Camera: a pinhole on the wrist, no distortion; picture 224 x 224 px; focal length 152.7 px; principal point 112.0 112.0 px. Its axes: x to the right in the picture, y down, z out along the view. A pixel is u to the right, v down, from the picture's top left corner.
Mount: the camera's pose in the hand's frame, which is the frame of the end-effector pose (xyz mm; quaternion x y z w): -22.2 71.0 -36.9 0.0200 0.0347 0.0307 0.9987
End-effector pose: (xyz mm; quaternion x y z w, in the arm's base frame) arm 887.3 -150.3 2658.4 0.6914 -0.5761 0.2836 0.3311
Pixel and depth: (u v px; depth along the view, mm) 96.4 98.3 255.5
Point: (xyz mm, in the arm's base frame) 848.3 -308.6 2505.5
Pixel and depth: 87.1 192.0 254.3
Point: 691.6 -316.7 2502.6
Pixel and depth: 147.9 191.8 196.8
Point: 728.2 -315.2 2605.5
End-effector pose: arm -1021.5 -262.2 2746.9 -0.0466 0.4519 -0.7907 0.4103
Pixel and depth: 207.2 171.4 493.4
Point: -867.9 -840.7 2717.1
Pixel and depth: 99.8 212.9 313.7
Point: -709.2 -497.3 2727.1
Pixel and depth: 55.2 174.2 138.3
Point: -857.8 -318.4 2740.2
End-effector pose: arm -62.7 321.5 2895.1 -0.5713 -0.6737 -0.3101 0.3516
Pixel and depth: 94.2 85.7 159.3
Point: -38.5 411.8 2804.3
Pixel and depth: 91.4 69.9 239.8
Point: -89.4 467.2 2754.3
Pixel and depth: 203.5 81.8 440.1
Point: -151.5 783.2 2910.8
